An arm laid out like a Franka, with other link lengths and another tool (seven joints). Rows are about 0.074 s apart.
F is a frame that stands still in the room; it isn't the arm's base.
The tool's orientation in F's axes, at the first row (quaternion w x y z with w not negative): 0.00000, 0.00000, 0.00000, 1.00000
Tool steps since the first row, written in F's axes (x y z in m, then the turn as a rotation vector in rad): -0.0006, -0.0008, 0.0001, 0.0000, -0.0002, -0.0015; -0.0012, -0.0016, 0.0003, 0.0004, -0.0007, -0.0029; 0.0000, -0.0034, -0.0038, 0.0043, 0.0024, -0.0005; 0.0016, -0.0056, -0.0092, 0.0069, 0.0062, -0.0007; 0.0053, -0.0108, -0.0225, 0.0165, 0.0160, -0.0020; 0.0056, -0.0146, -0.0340, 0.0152, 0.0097, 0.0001; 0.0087, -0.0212, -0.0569, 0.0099, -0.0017, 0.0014; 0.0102, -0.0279, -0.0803, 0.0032, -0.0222, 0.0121; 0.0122, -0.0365, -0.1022, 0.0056, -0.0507, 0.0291; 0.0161, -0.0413, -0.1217, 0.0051, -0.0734, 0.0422
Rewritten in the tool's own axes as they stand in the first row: 0.0006, 0.0008, 0.0001, 0.0000, 0.0002, -0.0015; 0.0012, 0.0016, 0.0003, -0.0004, 0.0007, -0.0029; 0.0000, 0.0034, -0.0038, -0.0043, -0.0024, -0.0005; -0.0016, 0.0056, -0.0092, -0.0069, -0.0062, -0.0007; -0.0053, 0.0108, -0.0225, -0.0165, -0.0160, -0.0020; -0.0056, 0.0146, -0.0340, -0.0152, -0.0097, 0.0001; -0.0087, 0.0212, -0.0569, -0.0099, 0.0017, 0.0014; -0.0102, 0.0279, -0.0803, -0.0032, 0.0222, 0.0121; -0.0122, 0.0365, -0.1022, -0.0056, 0.0507, 0.0291; -0.0161, 0.0413, -0.1217, -0.0051, 0.0734, 0.0422
